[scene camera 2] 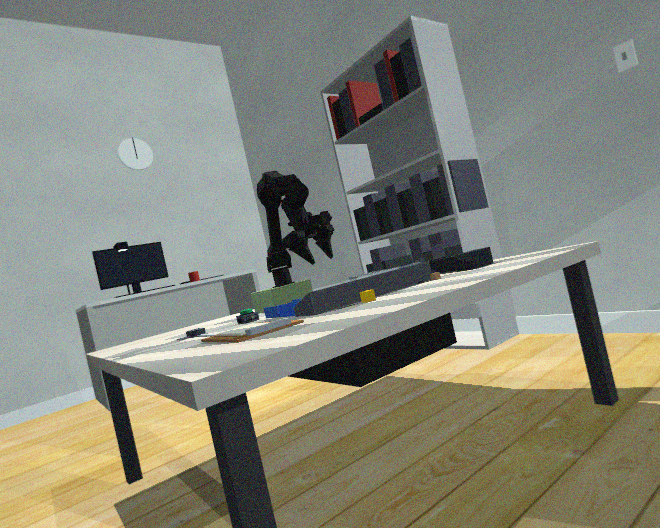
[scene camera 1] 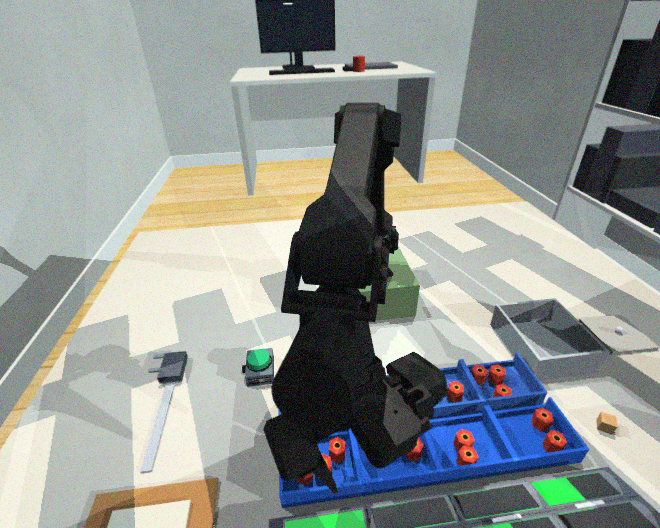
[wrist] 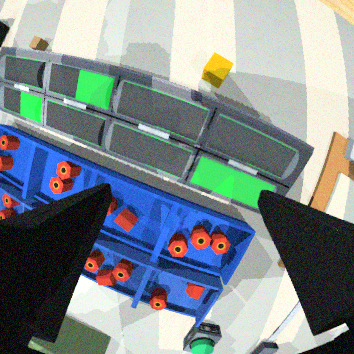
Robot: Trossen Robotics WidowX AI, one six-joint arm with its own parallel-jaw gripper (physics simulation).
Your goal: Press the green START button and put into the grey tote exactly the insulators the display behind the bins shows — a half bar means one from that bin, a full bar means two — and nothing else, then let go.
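Places are measured from the arm's base along level axes (x ahead, y left, z up), in metres.
Where they show: gripper, between the fingertips: (scene camera 2: 323, 260) (scene camera 1: 371, 468) (wrist: 187, 194); arm's base, origin of its link: (scene camera 2: 283, 285).
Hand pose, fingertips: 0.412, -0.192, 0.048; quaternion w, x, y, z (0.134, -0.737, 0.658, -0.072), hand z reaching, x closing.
Observation:
Things, the pixels of their top centre, and the offset from my fingertips, as dx, dy, dz.
- green START button, centre of its top: (scene camera 1: 258, 355) (wrist: 202, 351) (scene camera 2: 245, 309) -0.296, -0.087, -0.091
- grey tote, centre of its top: (scene camera 1: 548, 326) (scene camera 2: 373, 272) -0.168, +0.440, -0.078
- lid, centre of its top: (scene camera 1: 617, 332) -0.140, +0.607, -0.124
- brown block, centre of its top: (wrist: 34, 41) (scene camera 2: 434, 272) +0.179, +0.285, -0.111
- yellow block, centre of its top: (wrist: 218, 65) (scene camera 2: 366, 290) +0.143, -0.018, -0.104
- caliper, centre of its top: (scene camera 1: 153, 397) (wrist: 288, 335) (scene camera 2: 198, 330) -0.284, -0.269, -0.112
- wooden frame, centre of its top: (wrist: 348, 217) (scene camera 2: 248, 325) -0.022, -0.283, -0.114
The green START button (scene camera 1: 259, 359) (scene camera 2: 247, 312) (wrist: 202, 346) stands beside the end of the blue bins (scene camera 1: 412, 482) (scene camera 2: 282, 309) (wrist: 150, 197). The bins hold red insulators (scene camera 1: 464, 438) (wrist: 200, 238), some upright, some lying. In the wrist view the display (scene camera 2: 357, 286) (wrist: 160, 105) shows one full green bar in the bin-side row, at the button end. Each row has a half bar toward the other end. The grey tote (scene camera 1: 569, 363) stands behind the bins' far end; no insulator shows in it. My gripper (scene camera 1: 357, 474) (scene camera 2: 322, 259) (wrist: 187, 194) is open and empty above the bins; its arm hides some insulators.
A lid (scene camera 1: 633, 335) lies beside the tote. A brown block (scene camera 1: 607, 422) (scene camera 2: 435, 275) (wrist: 38, 43) and a yellow block (scene camera 2: 367, 295) (wrist: 218, 69) lie around the display. A caliper (scene camera 1: 156, 426), a wooden frame (scene camera 1: 206, 495) (wrist: 324, 185) and a green box (scene camera 1: 406, 301) (wrist: 80, 337) are nearby.

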